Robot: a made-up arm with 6 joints. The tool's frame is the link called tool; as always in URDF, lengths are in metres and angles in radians. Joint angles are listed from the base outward. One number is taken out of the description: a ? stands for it. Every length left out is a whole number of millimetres.
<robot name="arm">
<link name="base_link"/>
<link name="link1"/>
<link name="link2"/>
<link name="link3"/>
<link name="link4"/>
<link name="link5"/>
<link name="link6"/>
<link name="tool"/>
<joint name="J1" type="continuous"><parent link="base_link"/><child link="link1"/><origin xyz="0 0 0.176"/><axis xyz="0 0 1"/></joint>
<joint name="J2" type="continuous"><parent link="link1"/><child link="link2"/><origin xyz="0 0 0"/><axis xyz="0 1 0"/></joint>
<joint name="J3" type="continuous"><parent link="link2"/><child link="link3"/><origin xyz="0.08 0 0.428"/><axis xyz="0 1 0"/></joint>
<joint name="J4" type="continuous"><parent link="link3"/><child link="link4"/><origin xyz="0.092 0 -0.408"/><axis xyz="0 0 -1"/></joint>
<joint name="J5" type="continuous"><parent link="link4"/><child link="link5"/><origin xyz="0 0 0"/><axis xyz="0 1 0"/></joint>
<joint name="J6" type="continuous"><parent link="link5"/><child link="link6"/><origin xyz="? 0 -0.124"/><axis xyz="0 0 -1"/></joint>
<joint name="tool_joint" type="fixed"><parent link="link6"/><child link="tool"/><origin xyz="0 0 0" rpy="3.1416 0 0"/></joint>
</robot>
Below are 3 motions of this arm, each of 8 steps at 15 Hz.
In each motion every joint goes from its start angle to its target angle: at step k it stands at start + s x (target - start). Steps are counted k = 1, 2, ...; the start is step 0. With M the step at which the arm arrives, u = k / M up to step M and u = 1 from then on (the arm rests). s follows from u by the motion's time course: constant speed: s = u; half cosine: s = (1 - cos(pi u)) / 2; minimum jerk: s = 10 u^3 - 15 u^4 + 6 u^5.
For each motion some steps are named. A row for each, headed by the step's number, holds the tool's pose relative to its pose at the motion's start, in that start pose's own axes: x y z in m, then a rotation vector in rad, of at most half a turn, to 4 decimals.
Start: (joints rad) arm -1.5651 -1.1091 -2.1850 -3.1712 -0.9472 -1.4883
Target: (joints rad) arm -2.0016 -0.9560 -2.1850 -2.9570 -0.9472 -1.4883
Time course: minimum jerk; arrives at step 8
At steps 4, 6, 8:
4: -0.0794 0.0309 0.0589 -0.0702 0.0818 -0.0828
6: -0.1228 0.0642 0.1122 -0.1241 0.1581 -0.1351
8: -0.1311 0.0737 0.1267 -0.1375 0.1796 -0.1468

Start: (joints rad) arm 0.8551 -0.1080 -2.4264 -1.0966 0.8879 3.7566
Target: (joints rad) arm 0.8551 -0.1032 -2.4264 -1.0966 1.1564 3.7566
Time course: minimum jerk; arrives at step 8
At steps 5, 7, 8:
5: 0.0229 -0.0126 0.0182 0.1118 0.1612 -0.0026
7: 0.0316 -0.0176 0.0234 0.1519 0.2188 -0.0036
8: 0.0322 -0.0179 0.0237 0.1544 0.2224 -0.0037

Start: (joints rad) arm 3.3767 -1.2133 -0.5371 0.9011 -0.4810 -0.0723
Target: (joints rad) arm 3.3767 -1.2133 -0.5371 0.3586 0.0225 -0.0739
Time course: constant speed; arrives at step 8
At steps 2, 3, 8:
2: -0.0161 -0.0193 0.0106 0.0641 -0.1214 -0.1244
3: -0.0254 -0.0279 0.0148 0.0903 -0.1821 -0.1893
8: -0.0801 -0.0546 0.0252 0.1601 -0.4806 -0.5354

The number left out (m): 0.097
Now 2 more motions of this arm.
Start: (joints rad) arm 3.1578 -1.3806 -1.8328 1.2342 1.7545 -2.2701
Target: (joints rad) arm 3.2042 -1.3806 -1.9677 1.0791 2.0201 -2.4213
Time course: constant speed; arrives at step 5
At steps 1, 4, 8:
1: 0.0117 -0.0026 -0.0037 0.0499 0.0082 -0.0502
4: 0.0447 -0.0145 -0.0174 0.1974 0.0335 -0.1893
8: 0.0551 -0.0196 -0.0229 0.2457 0.0424 -0.2316

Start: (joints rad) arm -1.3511 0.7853 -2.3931 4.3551 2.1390 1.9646
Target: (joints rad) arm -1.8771 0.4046 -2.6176 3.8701 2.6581 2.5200
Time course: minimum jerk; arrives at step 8
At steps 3, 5, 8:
3: 0.0853 -0.0098 0.1656 -0.2762 0.2142 0.3157
5: 0.2467 0.0609 0.3788 -0.6605 0.6897 0.8188
8: 0.3480 0.1405 0.4581 -0.8397 1.0562 1.1091

